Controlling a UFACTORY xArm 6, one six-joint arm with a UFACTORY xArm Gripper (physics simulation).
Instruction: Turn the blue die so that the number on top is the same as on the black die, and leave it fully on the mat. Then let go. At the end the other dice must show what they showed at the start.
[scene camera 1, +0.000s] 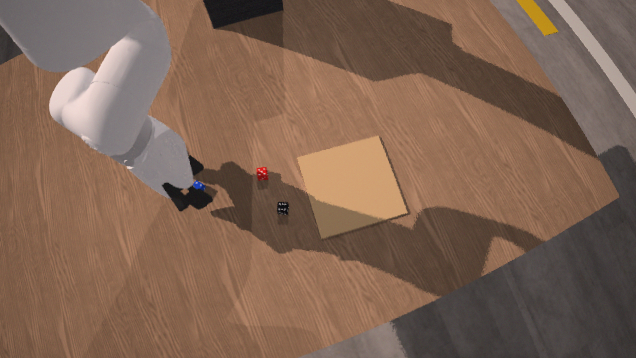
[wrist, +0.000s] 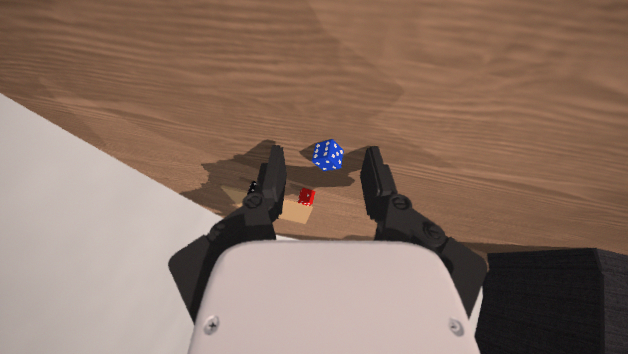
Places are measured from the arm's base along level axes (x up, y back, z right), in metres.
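Pixels of known places: gripper, fingertip midpoint: (scene camera 1: 201, 187) (wrist: 324, 160).
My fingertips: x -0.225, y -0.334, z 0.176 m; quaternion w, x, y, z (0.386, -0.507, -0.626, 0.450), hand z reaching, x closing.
For each thing: its middle in the pictures, then the offset to it from my fingertips.
- blue die, body centre: (wrist: 328, 155) (scene camera 1: 198, 187) dz +0.005, dx -0.001, dy +0.002 m
- black die, body centre: (wrist: 255, 189) (scene camera 1: 283, 208) dz -0.114, dx -0.001, dy -0.080 m
- tan square mat, body centre: (scene camera 1: 351, 185) (wrist: 271, 207) dz -0.228, dx -0.007, dy -0.081 m
- red die, body centre: (wrist: 306, 197) (scene camera 1: 262, 173) dz -0.102, dx -0.001, dy -0.014 m
The blue die (scene camera 1: 198, 185) (wrist: 328, 155) is on the wooden table, off the mat. In the wrist view it shows a six-pip face and parts of two other faces; I cannot tell for sure which is on top. My gripper (scene camera 1: 200, 183) (wrist: 324, 160) is open and tilted, with one finger on each side of the blue die and gaps between. The black die (scene camera 1: 283, 208) (wrist: 253, 187) shows six on top in the scene view and is partly hidden by a finger in the wrist view. The tan square mat (scene camera 1: 350, 175) (wrist: 295, 212) lies flat beyond it.
The red die (scene camera 1: 262, 173) (wrist: 306, 196) stands between the blue die and the mat, with five on top in the scene view. A dark block (scene camera 1: 245, 11) (wrist: 545, 300) stands at the top edge of the scene view. The arm's shadow crosses the table and mat.
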